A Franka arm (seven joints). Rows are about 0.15 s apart.
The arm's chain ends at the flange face. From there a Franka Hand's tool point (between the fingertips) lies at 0.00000 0.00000 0.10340 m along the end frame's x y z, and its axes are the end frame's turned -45 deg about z.
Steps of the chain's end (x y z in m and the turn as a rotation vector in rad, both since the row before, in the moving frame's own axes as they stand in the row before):
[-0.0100 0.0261 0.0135 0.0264 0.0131 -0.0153]
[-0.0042 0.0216 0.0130 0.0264 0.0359 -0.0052]
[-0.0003 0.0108 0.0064 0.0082 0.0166 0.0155]
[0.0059 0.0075 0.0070 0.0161 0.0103 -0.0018]
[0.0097 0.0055 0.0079 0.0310 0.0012 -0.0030]
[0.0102 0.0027 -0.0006 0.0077 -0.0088 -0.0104]
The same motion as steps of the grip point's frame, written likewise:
[-0.0226 0.0104 0.0135 0.0094 0.0279 -0.0153]
[-0.0137 0.0130 0.0129 -0.0067 0.0441 -0.0052]
[-0.0060 0.0081 0.0064 -0.0059 0.0175 0.0155]
[0.0008 0.0090 0.0070 0.0041 0.0187 -0.0018]
[0.0053 0.0086 0.0079 0.0211 0.0228 -0.0030]
[0.0052 0.0079 -0.0006 0.0117 -0.0008 -0.0104]

